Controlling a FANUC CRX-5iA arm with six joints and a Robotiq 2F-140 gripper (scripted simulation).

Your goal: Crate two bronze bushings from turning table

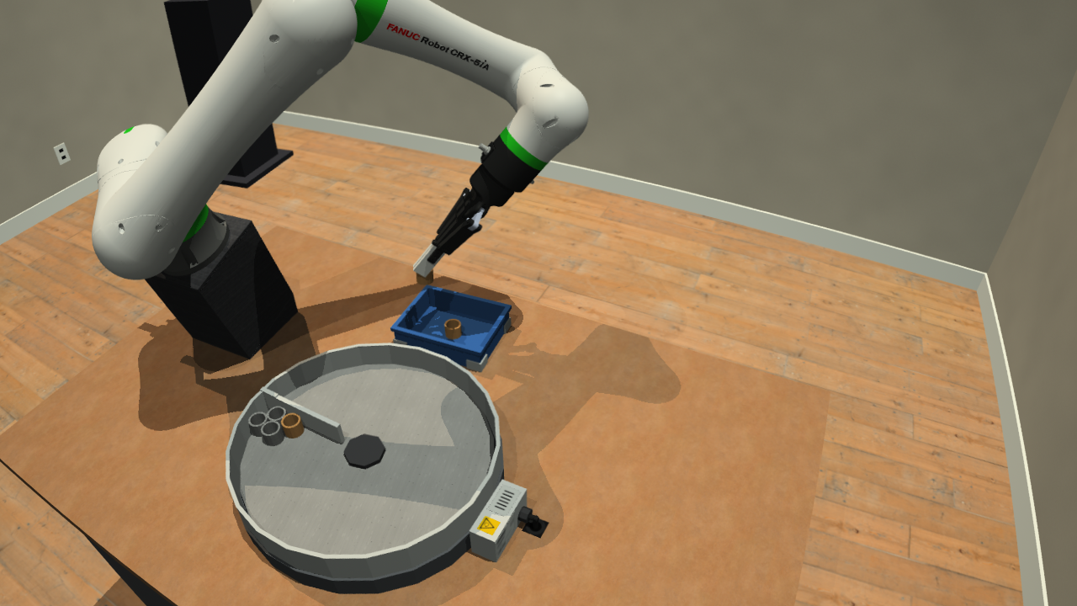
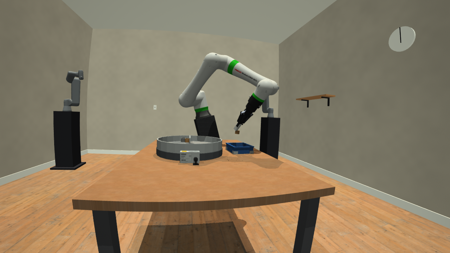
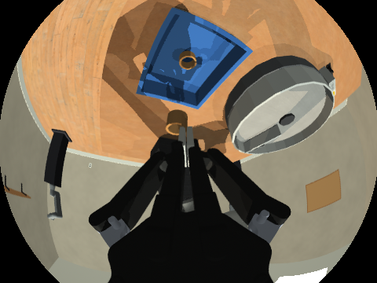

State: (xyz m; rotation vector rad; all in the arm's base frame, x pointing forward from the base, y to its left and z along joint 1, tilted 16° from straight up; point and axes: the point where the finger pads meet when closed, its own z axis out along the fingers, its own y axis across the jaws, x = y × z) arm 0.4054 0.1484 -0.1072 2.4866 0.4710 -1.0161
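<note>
Now: hand 3 cm short of the blue crate and 15 cm above it. From my hand the other things lie so: grey turning table: 4 cm ahead, 35 cm to the right, 13 cm below.
</note>
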